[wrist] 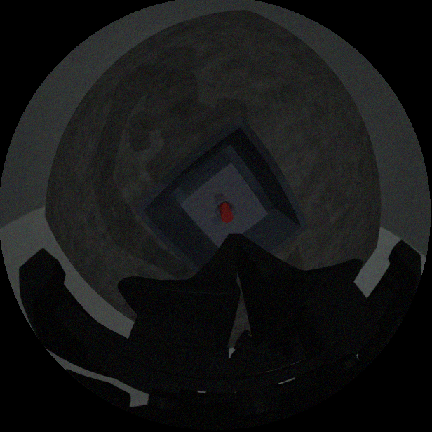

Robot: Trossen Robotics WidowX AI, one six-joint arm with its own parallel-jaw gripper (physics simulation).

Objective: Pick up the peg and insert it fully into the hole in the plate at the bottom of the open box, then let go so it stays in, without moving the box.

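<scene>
The red peg [226, 213] stands in the hole near the middle of the pale plate [250, 200] at the bottom of the open box. Its top end shows, and how deep it sits cannot be told. The dark blue box [170, 231] has its walls around the plate and shows turned like a diamond. My gripper [233, 238] is shut with nothing between its fingertips. It is above the box, and its tips show just below the peg in the view, apart from it. The near corner of the box is hidden behind the fingers.
A dark brown mottled table top [310, 115] surrounds the box on the sides that show. A pale grey floor [25, 230] shows past the table's edge. The picture is dim, and dark parts of the gripper cover the lower part of the view.
</scene>
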